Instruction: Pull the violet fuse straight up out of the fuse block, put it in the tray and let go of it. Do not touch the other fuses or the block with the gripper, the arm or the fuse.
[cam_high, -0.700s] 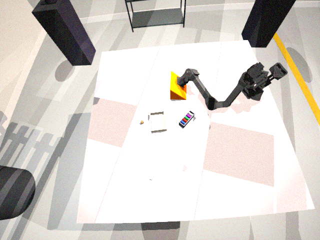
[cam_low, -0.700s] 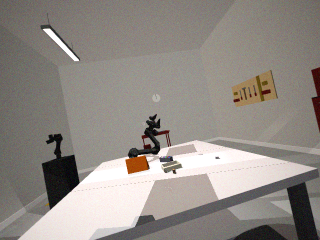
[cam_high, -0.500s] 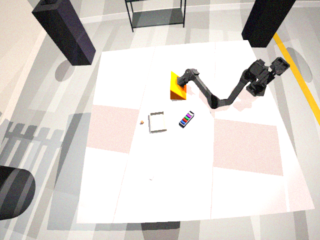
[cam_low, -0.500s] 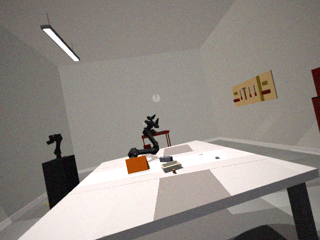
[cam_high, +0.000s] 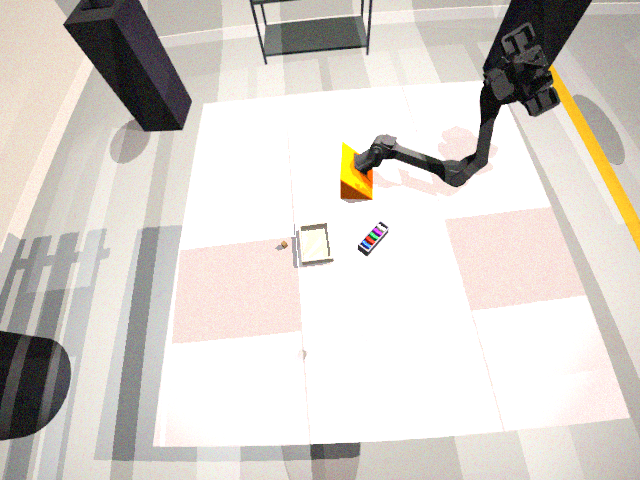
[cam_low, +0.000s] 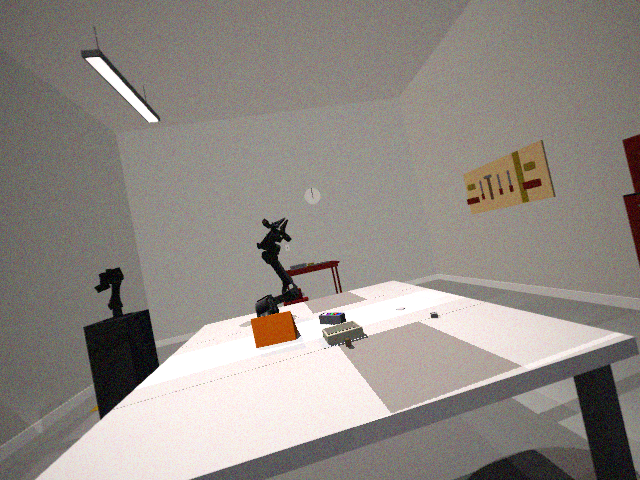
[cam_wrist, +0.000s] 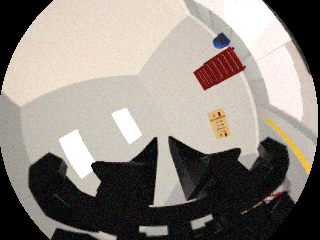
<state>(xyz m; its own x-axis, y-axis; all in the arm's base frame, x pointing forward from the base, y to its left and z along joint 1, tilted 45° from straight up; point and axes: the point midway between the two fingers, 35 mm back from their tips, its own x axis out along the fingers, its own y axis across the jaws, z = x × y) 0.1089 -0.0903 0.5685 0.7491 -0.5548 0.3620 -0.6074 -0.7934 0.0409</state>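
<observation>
My gripper tip is 51 cm above the violet fuse, 28 cm to the left of it and 11 cm short of it. The rest, counted from my gripper tip: pale cube (53 cm below, 50 cm to the right, 49 cm ahead); then brown cube (59 cm to the right, 52 cm below, 15 cm ahead); then tray (53 cm below, 48 cm to the right, 14 cm ahead).
</observation>
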